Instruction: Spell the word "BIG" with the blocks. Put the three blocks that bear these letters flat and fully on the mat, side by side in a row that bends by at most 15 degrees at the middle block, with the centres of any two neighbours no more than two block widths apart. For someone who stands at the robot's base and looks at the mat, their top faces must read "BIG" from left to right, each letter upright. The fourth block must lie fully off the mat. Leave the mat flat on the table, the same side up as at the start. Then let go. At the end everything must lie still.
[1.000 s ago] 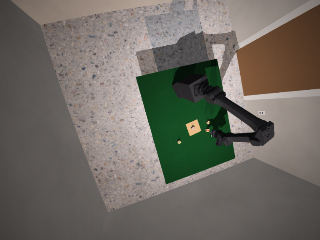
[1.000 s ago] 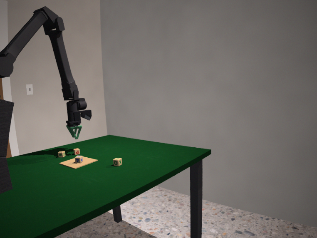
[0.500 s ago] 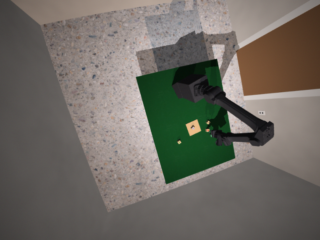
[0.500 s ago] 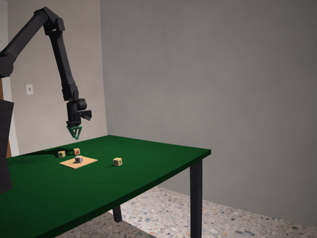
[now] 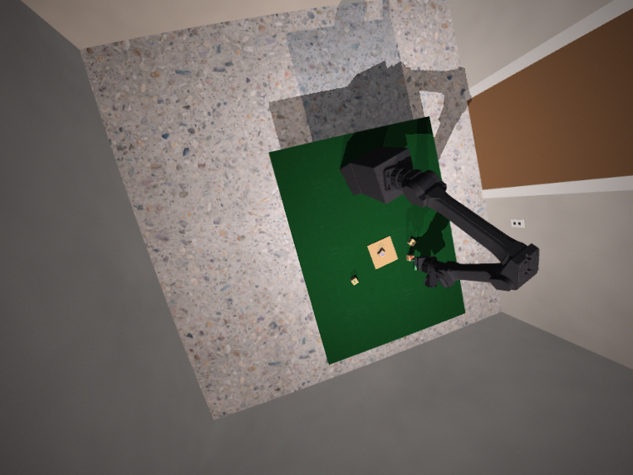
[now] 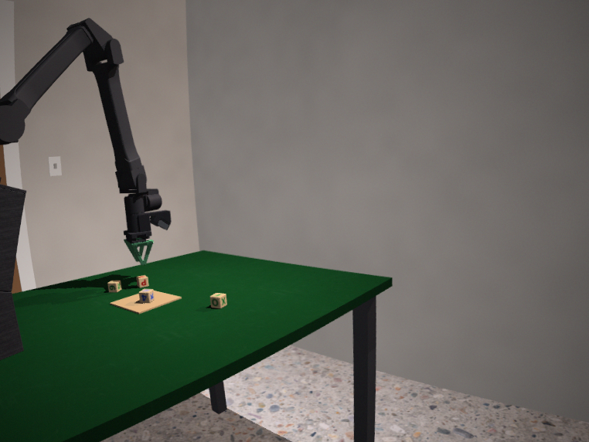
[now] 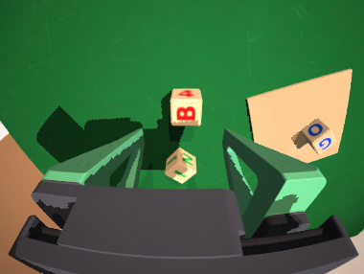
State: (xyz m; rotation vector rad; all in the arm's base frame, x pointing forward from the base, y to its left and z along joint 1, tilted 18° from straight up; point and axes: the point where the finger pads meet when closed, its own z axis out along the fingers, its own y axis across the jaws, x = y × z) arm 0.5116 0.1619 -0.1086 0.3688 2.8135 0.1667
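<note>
My hand is 7 cm above the B block. The rest, counted from my hand: I block (9 cm behind, 3 cm to the left, 7 cm below); tan mat (8 cm behind, 15 cm to the right, 8 cm below).
</note>
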